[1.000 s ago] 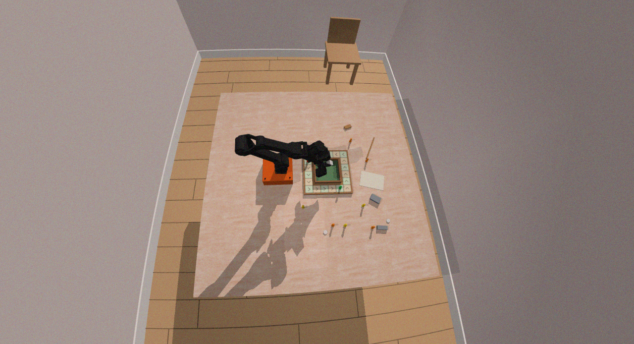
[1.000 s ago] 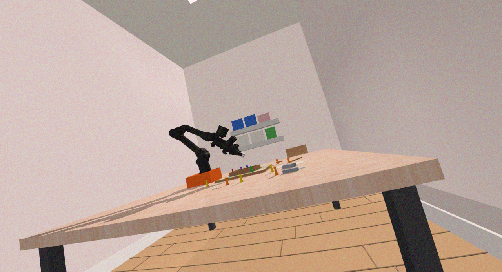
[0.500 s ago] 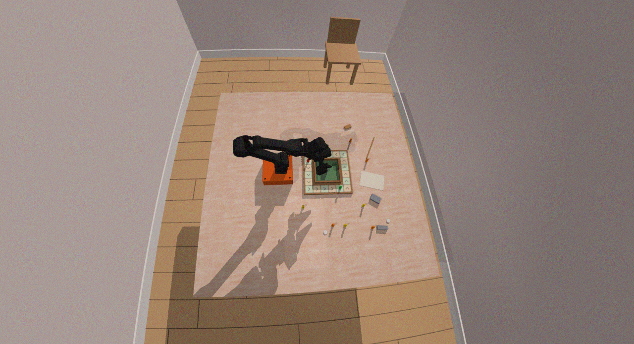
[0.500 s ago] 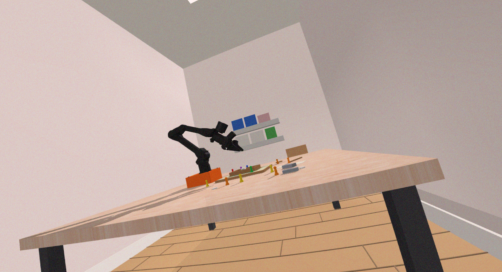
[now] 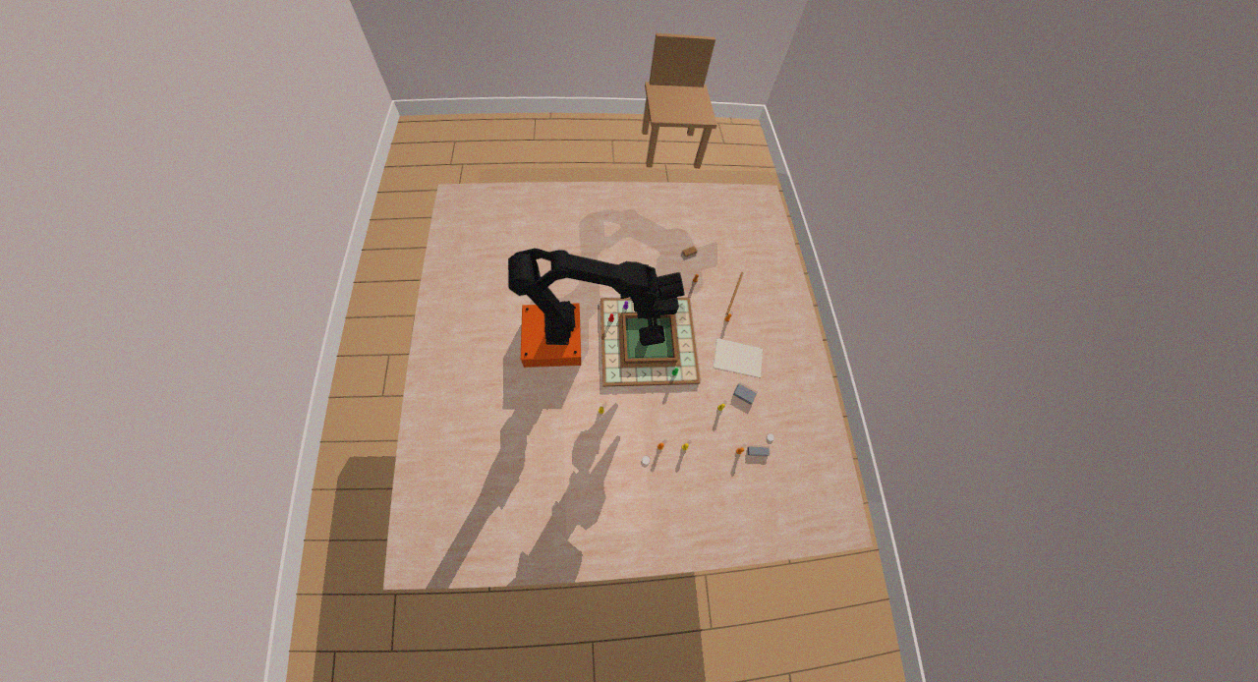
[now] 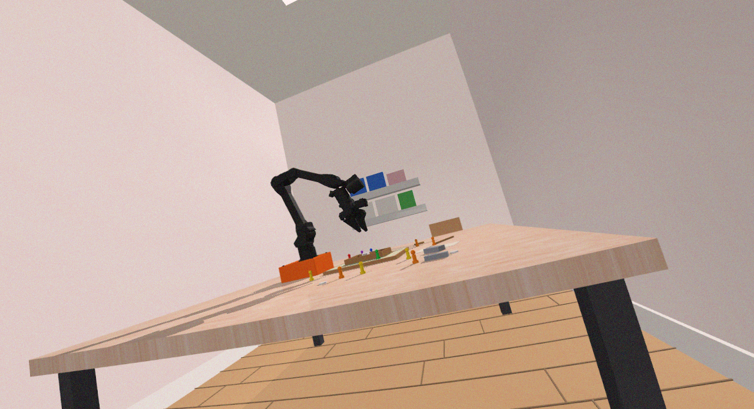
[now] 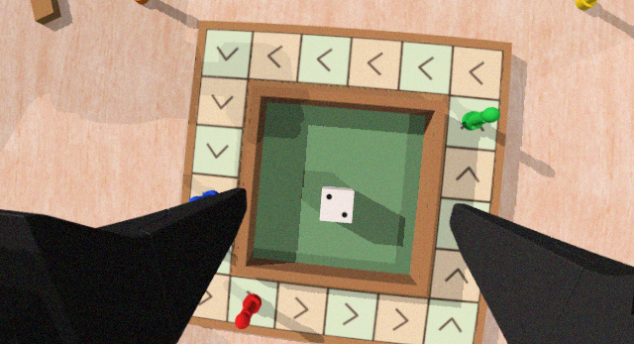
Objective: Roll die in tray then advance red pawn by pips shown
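Now: gripper tip 120 mm past the red pawn, 100 mm above it and 60 mm to the right of it. From my gripper tip the other things lie so: white die 100 mm below, 10 mm behind; blue pawn 110 mm to the left, 100 mm below, 30 mm behind; green pawn 110 mm to the right, 100 mm below, 70 mm ahead.
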